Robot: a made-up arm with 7 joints. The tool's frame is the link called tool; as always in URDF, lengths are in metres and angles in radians. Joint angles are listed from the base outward.
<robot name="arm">
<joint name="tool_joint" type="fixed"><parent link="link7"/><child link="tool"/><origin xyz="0.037 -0.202 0.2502" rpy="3.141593 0 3.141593"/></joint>
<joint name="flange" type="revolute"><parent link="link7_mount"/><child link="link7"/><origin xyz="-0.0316 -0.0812 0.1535"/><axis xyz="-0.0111 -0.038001 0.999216"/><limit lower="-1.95" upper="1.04"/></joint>
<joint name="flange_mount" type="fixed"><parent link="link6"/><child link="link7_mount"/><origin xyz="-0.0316 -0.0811 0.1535"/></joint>
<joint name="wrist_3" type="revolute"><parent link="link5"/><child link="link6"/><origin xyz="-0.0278 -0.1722 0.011"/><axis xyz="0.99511 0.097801 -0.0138"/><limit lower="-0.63" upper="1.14"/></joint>
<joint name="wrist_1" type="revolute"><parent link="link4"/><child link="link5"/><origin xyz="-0.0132 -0.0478 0.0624"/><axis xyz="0 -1 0"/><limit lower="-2.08" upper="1.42"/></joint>
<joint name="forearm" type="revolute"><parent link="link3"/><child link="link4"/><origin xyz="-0.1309 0.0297 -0.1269"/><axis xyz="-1 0 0"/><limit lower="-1.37" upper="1.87"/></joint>
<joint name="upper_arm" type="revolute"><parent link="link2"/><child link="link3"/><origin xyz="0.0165 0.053 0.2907"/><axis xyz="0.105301 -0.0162 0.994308"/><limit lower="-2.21" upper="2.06"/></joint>
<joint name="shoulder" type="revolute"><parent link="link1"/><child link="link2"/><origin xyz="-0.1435 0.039 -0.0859"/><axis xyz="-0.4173 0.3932 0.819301"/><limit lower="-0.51" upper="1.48"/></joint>
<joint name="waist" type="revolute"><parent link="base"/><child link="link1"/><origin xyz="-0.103 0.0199 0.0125"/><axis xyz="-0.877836 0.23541 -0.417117"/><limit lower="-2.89" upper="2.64"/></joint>
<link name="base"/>
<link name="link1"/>
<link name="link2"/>
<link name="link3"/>
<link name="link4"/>
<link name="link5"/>
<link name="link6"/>
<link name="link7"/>
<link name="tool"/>
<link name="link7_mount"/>
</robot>
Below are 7 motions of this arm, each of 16 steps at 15 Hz.
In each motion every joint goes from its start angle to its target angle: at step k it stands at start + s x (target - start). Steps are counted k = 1, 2, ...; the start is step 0. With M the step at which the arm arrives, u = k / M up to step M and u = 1 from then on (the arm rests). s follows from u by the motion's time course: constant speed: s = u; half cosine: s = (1 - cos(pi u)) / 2; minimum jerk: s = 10 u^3 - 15 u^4 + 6 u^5.
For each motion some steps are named. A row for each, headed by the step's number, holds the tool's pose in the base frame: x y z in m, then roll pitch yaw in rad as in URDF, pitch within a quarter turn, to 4 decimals.
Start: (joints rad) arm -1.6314 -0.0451 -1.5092 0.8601 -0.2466 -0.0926 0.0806
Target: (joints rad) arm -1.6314 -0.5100 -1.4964 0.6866 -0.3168 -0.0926 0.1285
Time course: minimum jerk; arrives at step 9
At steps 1, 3, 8, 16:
1: 0.0087 -0.8213 0.3278 2.6195 -1.0176 -2.9106
3: 0.0088 -0.8502 0.2449 2.4227 -1.0782 -2.7722
8: -0.0793 -0.9070 -0.0682 1.4044 -1.1363 -1.9992
16: -0.0816 -0.9072 -0.0724 1.3896 -1.1348 -1.9883

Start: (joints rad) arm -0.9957 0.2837 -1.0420 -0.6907 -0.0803 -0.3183 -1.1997
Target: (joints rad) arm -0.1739 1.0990 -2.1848 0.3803 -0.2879 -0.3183 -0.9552
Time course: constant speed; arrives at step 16
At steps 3, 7, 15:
3: -0.8549 -0.4845 0.4016 -3.1119 -0.6208 1.5147
7: -0.7813 -0.1248 0.7313 -2.9335 -0.0852 1.3679
15: -0.3365 0.7041 0.6961 -2.7267 0.8679 1.0379

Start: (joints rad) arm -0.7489 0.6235 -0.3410 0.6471 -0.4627 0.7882 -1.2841
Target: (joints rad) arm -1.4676 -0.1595 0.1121 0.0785 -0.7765 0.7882 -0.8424
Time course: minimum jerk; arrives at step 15
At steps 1, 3, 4, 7, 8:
1: -0.3250 -0.6129 0.7183 -2.8746 -0.4841 2.0224
3: -0.3008 -0.6745 0.6556 -2.9038 -0.5750 2.0658
4: -0.2716 -0.7379 0.5764 -2.9483 -0.6781 2.1272
7: -0.1164 -0.9036 0.1154 2.7562 -1.0875 2.7931
8: -0.0544 -0.8944 -0.0777 2.2818 -1.1251 -2.9795

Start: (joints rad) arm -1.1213 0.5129 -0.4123 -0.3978 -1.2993 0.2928 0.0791
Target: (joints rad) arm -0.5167 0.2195 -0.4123 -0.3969 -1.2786 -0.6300 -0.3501
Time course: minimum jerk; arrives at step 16
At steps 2, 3, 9, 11, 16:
2: 0.3244 -0.3336 -0.2718 1.7932 -0.3618 -1.6024
3: 0.3237 -0.3407 -0.2548 1.8142 -0.3869 -1.6167
9: 0.2694 -0.3931 0.0739 2.3330 -0.7844 -2.0306
11: 0.2319 -0.3702 0.1979 2.6330 -0.8763 -2.2918
16: 0.1925 -0.3281 0.3030 2.9488 -0.9097 -2.5692

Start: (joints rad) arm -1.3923 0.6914 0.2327 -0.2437 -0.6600 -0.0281 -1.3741
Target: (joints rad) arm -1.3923 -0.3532 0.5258 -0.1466 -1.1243 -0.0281 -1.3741
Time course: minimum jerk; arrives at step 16
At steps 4, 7, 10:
4: 0.3058 -0.5025 0.3164 2.8485 -0.2849 -2.8135
7: 0.3295 -0.5281 0.1952 2.7685 -0.4041 -2.8111
10: 0.3312 -0.5495 0.0430 2.6566 -0.5414 -2.7879

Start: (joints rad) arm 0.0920 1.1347 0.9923 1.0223 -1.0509 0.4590 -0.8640
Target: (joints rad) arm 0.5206 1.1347 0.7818 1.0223 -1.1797 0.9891 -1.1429
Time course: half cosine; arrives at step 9
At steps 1, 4, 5, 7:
1: -0.0154 0.7815 0.6324 -1.6707 -0.2998 -2.9329
4: 0.1484 0.8026 0.5435 -1.5227 -0.1564 2.9788
5: 0.2122 0.7976 0.5079 -1.4674 -0.0585 2.8310
7: 0.3029 0.7759 0.4576 -1.3984 0.1466 2.6096

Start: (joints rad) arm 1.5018 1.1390 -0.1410 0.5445 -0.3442 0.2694 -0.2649
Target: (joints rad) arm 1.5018 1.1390 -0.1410 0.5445 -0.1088 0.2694 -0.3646
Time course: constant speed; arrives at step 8
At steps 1, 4, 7, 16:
1: 0.5806 0.6254 -0.1677 -0.7909 -0.1530 1.9955
4: 0.5658 0.6631 -0.1420 -0.8278 -0.1984 2.0638
7: 0.5494 0.6978 -0.1130 -0.8710 -0.2405 2.1337
16: 0.5436 0.7086 -0.1026 -0.8868 -0.2537 2.1573

